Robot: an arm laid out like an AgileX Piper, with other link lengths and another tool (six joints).
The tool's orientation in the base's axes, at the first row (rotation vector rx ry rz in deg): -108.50, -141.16, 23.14
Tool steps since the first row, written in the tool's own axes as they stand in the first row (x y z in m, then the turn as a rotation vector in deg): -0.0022, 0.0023, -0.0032, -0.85, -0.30, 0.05; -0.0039, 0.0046, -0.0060, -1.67, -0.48, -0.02; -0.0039, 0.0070, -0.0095, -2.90, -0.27, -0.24; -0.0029, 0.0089, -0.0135, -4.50, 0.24, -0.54; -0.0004, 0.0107, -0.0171, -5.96, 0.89, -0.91; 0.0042, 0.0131, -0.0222, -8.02, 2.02, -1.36
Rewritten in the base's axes. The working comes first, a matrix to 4 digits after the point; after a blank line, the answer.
The tool's axes in the first row as the columns of a matrix, in the base's axes (used below as rounded here):
-0.2696, 0.9492, -0.1621
0.9513, 0.2364, -0.1978
-0.1494, -0.2075, -0.9667

0.0033, -0.0009, 0.0029, -0.06, -0.89, 0.14; 0.0064, -0.0014, 0.0054, 0.00, -1.70, 0.37; 0.0092, -0.0002, 0.0083, 0.56, -2.78, 0.72; 0.0114, 0.0020, 0.0116, 1.53, -4.12, 1.14; 0.0130, 0.0055, 0.0144, 2.60, -5.28, 1.59; 0.0149, 0.0115, 0.0181, 4.30, -6.88, 2.09
